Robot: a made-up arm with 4 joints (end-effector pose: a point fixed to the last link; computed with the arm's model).
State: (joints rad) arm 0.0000 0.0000 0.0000 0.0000
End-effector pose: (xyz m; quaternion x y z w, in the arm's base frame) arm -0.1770 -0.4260 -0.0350 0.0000 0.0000 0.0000 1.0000
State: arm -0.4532 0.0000 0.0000 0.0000
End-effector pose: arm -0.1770 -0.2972 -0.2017 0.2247 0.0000 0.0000 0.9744
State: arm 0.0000 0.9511 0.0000 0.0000
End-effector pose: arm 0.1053 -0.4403 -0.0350 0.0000 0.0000 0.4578 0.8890
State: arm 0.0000 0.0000 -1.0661 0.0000
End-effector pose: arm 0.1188 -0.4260 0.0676 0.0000 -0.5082 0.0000 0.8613
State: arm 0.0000 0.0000 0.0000 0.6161
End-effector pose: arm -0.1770 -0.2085 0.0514 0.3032 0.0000 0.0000 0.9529
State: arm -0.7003 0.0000 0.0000 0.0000
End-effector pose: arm -0.1770 -0.1994 -0.2634 0.3430 0.0000 0.0000 0.9393
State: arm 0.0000 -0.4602 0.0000 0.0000
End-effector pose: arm -0.2795 -0.3294 -0.0350 0.0000 0.0000 -0.2281 0.9736
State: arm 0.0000 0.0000 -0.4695 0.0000
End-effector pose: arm -0.0338 -0.4260 -0.0299 0.0000 -0.2326 0.0000 0.9726
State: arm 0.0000 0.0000 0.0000 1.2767
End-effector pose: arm -0.1770 -0.0767 0.2642 0.5959 0.0000 0.0000 0.8031
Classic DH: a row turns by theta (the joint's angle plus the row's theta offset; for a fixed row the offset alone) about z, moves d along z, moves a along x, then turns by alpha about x. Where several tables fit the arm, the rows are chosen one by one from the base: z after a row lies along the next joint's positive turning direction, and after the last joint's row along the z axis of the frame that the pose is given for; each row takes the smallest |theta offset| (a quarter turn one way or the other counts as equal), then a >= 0, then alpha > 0; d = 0 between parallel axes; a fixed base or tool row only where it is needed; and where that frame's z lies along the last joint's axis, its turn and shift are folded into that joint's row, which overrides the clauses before.
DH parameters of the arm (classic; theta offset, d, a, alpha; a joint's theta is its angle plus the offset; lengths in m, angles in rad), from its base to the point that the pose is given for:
base (fixed): -1.5708 0.161 0 1.5708
joint 1: 0 0.022 0.159 -1.5708
joint 2: -1.5708 0.106 0.094 1.5708
joint 3: 1.5708 -0.294 0.083 -1.5708
joint 4: -1.5708 -0.061 0.027 -1.5708
tool (fixed): -1.5708 -0.385 0 0

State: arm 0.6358 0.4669 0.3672 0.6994
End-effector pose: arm -0.2076 -0.2579 0.2850 -0.0118 0.2803 0.0686 0.9574
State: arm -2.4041 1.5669 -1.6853 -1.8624
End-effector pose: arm 0.6475 0.2898 -0.1377 0.6337 -0.1153 -0.6978 0.3134
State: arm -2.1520 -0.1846 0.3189 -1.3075
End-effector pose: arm -0.3056 0.3559 -0.5338 0.4162 0.0648 0.1705 0.8908
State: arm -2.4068 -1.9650 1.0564 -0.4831
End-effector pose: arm -0.2984 -0.2737 0.3732 -0.6330 -0.7479 -0.1873 0.0697
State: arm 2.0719 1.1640 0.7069 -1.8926
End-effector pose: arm 0.5818 0.4611 0.4161 0.6422 -0.3342 -0.4878 0.4878
